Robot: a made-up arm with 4 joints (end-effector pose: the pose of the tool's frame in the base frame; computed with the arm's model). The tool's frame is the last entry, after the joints.
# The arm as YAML. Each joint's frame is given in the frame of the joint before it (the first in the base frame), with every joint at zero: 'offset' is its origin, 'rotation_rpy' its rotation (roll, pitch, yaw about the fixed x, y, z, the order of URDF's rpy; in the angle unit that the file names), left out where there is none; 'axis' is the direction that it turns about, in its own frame. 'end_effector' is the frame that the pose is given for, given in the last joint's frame.
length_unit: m
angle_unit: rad
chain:
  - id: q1
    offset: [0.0, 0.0, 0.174]
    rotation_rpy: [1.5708, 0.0, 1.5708]
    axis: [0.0, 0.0, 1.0]
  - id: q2
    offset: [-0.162, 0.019, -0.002]
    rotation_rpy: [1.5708, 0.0, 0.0]
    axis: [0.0, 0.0, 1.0]
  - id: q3
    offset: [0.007, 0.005, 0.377]
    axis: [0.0, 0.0, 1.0]
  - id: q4
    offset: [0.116, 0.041, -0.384]
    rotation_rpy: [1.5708, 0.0, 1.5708]
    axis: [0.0, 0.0, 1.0]
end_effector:
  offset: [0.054, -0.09, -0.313]
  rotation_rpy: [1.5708, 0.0, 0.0]
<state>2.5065 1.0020 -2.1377 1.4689</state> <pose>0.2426 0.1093 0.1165 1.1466 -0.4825 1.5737</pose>
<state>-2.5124 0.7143 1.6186 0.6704</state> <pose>-0.2323 0.1379 0.1965 -0.6562 -1.9849 -0.9898</pose>
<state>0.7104 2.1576 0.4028 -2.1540</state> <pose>-0.0537 0.0085 0.2097 -1.8635 -0.1970 -1.2866</pose>
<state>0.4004 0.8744 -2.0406 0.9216</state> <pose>0.2449 -0.1115 0.1674 -0.1971 0.5739 1.2033</pose>
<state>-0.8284 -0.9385 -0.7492 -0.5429</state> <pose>0.1862 0.0354 0.3291 -0.1676 0.2857 1.6490</pose>
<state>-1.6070 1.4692 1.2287 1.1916</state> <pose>-0.2097 0.0110 0.2240 0.5967 -1.1876 -1.5566</pose>
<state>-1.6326 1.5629 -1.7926 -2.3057</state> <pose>-0.0105 0.0287 0.5458 -0.5745 -1.5212 1.7939</pose>
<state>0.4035 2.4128 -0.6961 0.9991</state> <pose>-0.2172 -0.2748 0.0885 1.1422 1.0687 -1.4287</pose>
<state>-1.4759 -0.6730 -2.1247 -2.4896</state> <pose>0.1172 -0.0115 0.1599 1.4742 0.2083 0.7724</pose>
